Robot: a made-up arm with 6 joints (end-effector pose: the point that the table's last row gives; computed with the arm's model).
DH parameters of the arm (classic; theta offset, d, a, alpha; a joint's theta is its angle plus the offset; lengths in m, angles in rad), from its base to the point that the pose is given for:
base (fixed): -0.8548 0 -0.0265 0
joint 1: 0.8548 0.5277 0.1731 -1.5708
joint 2: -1.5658 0 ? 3.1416
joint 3: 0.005 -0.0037 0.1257 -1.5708
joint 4: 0 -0.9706 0.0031 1.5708
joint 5: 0 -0.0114 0.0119 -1.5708
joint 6: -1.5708 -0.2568 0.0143 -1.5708
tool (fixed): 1.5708 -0.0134 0 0
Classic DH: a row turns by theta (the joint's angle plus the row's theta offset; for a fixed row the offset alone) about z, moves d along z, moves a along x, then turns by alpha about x.
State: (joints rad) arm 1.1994 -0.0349 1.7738 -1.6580 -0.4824 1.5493
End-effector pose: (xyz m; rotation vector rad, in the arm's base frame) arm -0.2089 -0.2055 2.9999 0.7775 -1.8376 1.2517
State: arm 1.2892 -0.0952 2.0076 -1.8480 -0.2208 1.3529
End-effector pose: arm -0.2396 -0.6237 2.8411 1.4487 -1.8108 1.3783
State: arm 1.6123 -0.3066 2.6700 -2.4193 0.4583 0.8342
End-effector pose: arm 0.1162 -1.3796 1.9685 -1.7081 0.6630 -1.2814
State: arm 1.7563 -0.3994 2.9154 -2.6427 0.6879 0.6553
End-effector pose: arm 0.3281 -1.4288 1.5836 -1.2912 0.2807 -1.1558
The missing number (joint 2, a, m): 1.3278
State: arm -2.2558 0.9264 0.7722 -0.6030 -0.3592 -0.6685
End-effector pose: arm -1.5120 -1.9107 1.1867 1.2437 -1.1317 -1.9310
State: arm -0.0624 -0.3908 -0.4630 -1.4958 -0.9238 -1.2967
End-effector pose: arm 0.7951 0.1794 1.8074 2.5897 1.2166 0.0234
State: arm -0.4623 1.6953 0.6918 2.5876 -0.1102 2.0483
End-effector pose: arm 1.9968 -0.9822 -0.6171 1.6646 0.2956 -1.1300
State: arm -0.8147 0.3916 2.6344 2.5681 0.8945 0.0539
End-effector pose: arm 0.0778 0.0893 2.6649 2.1512 -0.1409 1.4880
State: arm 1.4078 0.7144 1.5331 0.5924 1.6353 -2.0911
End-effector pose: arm 0.0484 1.4880 2.4398 -0.9229 0.4762 -2.4412
